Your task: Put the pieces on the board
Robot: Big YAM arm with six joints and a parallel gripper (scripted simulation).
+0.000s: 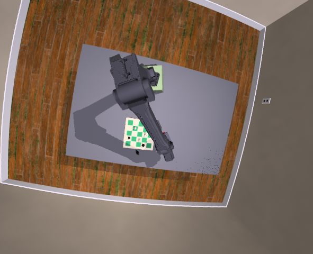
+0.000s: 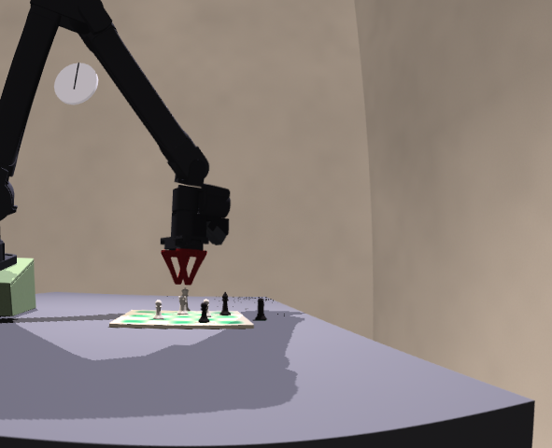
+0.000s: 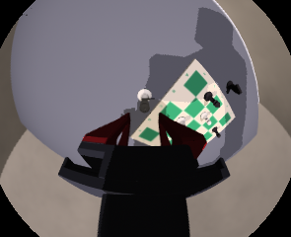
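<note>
Right now my hand is 20 mm short of the green-and-cream chessboard, 140 mm to the left of it and 60 mm above it.
</note>
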